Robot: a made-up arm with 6 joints. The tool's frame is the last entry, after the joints. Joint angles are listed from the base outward. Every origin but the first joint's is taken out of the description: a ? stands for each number. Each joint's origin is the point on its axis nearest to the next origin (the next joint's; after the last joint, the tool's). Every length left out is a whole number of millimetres.
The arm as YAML. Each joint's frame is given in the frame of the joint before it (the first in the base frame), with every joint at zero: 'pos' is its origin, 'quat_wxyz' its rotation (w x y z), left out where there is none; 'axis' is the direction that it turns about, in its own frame. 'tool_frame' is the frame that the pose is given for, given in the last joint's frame.
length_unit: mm
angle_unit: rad
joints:
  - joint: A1
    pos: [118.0, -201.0, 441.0]
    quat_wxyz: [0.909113, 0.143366, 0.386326, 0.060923]
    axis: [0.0, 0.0, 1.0]
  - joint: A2
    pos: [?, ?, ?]
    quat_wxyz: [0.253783, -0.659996, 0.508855, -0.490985]
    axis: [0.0, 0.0, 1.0]
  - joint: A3
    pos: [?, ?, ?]
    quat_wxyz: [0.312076, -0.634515, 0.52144, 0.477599]
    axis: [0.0, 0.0, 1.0]
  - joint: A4
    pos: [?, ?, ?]
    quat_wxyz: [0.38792, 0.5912, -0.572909, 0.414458]
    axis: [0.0, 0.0, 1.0]
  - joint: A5
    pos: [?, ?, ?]
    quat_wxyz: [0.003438, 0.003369, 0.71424, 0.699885]
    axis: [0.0, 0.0, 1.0]
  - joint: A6
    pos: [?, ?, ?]
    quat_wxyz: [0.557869, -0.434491, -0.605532, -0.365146]
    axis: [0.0, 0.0, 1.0]
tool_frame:
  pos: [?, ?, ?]
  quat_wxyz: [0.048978, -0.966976, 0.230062, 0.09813]
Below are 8 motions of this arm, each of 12 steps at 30 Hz.
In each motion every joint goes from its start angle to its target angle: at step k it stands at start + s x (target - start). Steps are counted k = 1, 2, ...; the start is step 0. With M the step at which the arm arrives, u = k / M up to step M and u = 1 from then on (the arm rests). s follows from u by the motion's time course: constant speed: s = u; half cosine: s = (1 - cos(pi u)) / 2; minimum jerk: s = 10 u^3 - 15 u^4 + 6 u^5.
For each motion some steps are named. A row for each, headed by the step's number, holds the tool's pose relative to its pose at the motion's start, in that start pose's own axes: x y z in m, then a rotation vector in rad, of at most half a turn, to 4 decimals.
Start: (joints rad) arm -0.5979 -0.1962 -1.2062 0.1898 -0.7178 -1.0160
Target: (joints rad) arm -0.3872 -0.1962 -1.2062 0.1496 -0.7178 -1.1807
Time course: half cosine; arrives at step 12
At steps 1, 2, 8, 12:
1: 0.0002 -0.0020 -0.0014 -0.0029 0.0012 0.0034
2: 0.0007 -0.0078 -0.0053 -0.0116 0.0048 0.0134
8: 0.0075 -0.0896 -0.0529 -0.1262 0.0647 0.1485
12: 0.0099 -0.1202 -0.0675 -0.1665 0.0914 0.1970

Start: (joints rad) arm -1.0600 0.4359 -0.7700 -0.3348 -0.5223 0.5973
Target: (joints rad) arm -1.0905 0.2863 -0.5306 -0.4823 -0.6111 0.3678
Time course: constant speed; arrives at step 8
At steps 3, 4, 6, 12:
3: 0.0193 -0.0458 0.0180 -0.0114 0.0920 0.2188
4: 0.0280 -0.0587 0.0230 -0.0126 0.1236 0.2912
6: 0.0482 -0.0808 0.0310 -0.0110 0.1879 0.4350
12: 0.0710 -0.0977 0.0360 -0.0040 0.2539 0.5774

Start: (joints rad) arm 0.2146 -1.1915 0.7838 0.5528 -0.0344 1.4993
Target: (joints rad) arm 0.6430 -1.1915 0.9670 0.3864 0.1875 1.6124
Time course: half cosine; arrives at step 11
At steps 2, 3, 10, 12:
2: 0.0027 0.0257 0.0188 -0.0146 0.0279 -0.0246
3: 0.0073 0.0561 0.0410 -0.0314 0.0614 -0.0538
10: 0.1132 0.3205 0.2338 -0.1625 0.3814 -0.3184
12: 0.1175 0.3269 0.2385 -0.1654 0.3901 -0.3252

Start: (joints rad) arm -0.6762 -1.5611 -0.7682 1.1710 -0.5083 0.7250
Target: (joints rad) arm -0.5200 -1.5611 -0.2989 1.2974 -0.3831 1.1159
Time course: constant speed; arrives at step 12
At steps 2, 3, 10, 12:
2: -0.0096 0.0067 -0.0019 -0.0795 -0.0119 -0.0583
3: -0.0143 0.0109 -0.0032 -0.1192 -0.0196 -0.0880
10: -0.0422 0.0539 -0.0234 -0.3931 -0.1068 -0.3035
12: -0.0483 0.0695 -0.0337 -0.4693 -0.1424 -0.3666

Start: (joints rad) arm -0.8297 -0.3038 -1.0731 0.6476 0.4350 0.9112
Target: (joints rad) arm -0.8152 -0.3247 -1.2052 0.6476 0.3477 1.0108
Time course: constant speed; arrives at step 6
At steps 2, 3, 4, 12:
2: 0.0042 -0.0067 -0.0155 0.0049 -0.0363 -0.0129
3: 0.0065 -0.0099 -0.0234 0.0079 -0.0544 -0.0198
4: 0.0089 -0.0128 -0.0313 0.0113 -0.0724 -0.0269
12: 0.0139 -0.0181 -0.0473 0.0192 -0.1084 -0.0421

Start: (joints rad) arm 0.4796 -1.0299 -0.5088 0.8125 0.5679 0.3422
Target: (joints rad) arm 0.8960 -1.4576 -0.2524 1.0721 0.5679 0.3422
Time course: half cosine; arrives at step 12
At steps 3, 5, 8, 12:
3: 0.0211 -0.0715 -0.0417 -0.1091 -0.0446 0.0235
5: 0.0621 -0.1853 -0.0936 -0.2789 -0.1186 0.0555
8: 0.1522 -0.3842 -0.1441 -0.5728 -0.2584 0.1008
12: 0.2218 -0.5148 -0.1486 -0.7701 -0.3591 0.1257

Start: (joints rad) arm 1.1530 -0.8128 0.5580 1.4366 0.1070 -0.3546
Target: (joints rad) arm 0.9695 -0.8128 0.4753 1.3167 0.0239 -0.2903
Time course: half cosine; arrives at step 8
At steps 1, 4, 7, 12:
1: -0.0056 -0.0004 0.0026 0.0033 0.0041 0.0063
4: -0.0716 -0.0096 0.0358 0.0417 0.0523 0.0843
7: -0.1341 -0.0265 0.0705 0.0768 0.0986 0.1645
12: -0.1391 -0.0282 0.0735 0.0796 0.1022 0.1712

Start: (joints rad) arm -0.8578 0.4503 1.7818 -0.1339 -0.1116 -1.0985
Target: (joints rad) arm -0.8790 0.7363 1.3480 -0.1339 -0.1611 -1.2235
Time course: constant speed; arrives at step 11
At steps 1, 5, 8, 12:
1: -0.0018 -0.0044 -0.0032 -0.0419 0.0207 0.0368
5: -0.0053 -0.0206 -0.0108 -0.2094 0.0995 0.1864
8: -0.0036 -0.0301 -0.0117 -0.3350 0.1538 0.3000
12: 0.0015 -0.0362 -0.0092 -0.4611 0.2034 0.4141

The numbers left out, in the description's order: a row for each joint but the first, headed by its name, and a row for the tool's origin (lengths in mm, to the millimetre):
A2: 86.0 -383.0 0.0
A3: -159.0 424.0 0.0
A4: 27.0 52.0 0.0
A5: -12.0 -186.0 0.0
A6: -184.0 233.0 0.0
tool: -4.0 244.0 0.0

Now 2 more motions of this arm.
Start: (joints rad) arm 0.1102 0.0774 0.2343 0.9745 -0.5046 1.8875
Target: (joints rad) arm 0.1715 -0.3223 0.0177 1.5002 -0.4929 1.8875
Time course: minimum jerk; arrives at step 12
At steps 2, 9, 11, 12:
2: -0.0147 0.0083 -0.0060 0.0026 -0.0052 -0.0283
9: -0.2748 0.3073 -0.1643 0.1258 -0.0632 -0.6999
11: -0.2907 0.3500 -0.1808 0.1468 -0.0609 -0.7736
12: -0.2914 0.3522 -0.1816 0.1479 -0.0608 -0.7773

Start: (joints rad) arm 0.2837 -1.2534 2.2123 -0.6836 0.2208 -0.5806
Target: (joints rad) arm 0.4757 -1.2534 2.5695 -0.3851 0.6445 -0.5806
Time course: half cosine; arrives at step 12
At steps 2, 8, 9, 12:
2: 0.0072 0.0158 -0.0007 0.0282 -0.0421 -0.0097
8: 0.0864 0.1753 0.0352 0.3110 -0.4498 -0.1194
9: 0.0980 0.1981 0.0473 0.3527 -0.5080 -0.1382
12: 0.1137 0.2291 0.0671 0.4108 -0.5884 -0.1659

